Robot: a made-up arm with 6 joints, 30 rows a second.
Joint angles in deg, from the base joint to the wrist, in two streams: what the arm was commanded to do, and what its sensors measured. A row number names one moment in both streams.
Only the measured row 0 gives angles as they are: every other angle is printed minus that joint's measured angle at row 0.
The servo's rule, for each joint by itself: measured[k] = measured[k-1] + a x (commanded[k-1-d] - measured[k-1]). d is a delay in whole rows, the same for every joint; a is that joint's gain. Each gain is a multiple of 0.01, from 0.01 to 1. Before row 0 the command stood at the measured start. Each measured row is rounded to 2 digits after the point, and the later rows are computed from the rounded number. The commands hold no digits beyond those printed.
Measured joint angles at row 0:
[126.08, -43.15, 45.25, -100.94, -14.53, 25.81]
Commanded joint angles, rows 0 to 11:
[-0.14, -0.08, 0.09, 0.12, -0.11, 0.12]
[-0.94, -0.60, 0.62, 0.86, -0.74, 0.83]
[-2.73, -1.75, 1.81, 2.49, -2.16, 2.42]
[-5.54, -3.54, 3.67, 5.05, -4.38, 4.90]
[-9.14, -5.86, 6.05, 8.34, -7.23, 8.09]
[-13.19, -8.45, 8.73, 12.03, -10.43, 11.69]
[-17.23, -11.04, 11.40, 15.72, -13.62, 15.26]
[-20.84, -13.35, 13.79, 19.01, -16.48, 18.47]
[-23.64, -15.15, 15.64, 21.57, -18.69, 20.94]
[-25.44, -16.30, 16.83, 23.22, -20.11, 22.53]
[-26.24, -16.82, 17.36, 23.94, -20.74, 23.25]
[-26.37, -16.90, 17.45, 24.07, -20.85, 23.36]
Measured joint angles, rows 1 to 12:
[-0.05, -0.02, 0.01, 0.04, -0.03, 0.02]
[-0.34, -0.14, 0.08, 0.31, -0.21, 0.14]
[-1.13, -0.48, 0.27, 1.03, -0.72, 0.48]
[-2.59, -1.12, 0.64, 2.36, -1.67, 1.14]
[-4.75, -2.12, 1.24, 4.33, -3.12, 2.18]
[-7.54, -3.45, 2.06, 6.87, -5.02, 3.61]
[-10.74, -5.04, 3.09, 9.79, -7.26, 5.36]
[-14.07, -6.79, 4.27, 12.83, -9.66, 7.33]
[-17.23, -8.55, 5.52, 15.71, -12.01, 9.37]
[-19.94, -10.18, 6.76, 18.19, -14.12, 11.34]
[-22.02, -11.57, 7.93, 20.09, -15.84, 13.13]
[-23.46, -12.69, 8.98, 21.40, -17.14, 14.66]
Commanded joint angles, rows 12 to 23:
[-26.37, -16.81, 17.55, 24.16, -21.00, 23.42]
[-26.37, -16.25, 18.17, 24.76, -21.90, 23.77]
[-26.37, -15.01, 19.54, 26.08, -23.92, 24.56]
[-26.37, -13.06, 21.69, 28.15, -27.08, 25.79]
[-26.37, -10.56, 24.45, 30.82, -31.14, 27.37]
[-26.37, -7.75, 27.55, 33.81, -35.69, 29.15]
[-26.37, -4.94, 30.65, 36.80, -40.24, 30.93]
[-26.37, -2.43, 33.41, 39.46, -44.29, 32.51]
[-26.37, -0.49, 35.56, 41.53, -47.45, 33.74]
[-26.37, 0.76, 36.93, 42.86, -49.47, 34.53]
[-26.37, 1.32, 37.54, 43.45, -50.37, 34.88]
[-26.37, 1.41, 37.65, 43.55, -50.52, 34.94]
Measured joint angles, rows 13 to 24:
[-24.42, -13.56, 9.92, 22.31, -18.14, 15.97]
[-25.06, -14.12, 10.83, 23.12, -19.12, 17.14]
[-25.49, -14.31, 11.79, 24.10, -20.37, 18.25]
[-25.78, -14.05, 12.88, 25.44, -22.11, 19.38]
[-25.97, -13.32, 14.15, 27.22, -24.46, 20.58]
[-26.10, -12.15, 15.62, 29.39, -27.38, 21.87]
[-26.19, -10.64, 17.27, 31.84, -30.72, 23.23]
[-26.25, -8.92, 19.05, 34.35, -34.25, 24.62]
[-26.29, -7.15, 20.87, 36.72, -37.68, 25.99]
[-26.32, -5.49, 22.64, 38.75, -40.75, 27.27]
[-26.34, -4.06, 24.28, 40.30, -43.25, 28.41]
[-26.35, -2.91, 25.75, 41.37, -45.14, 29.39]

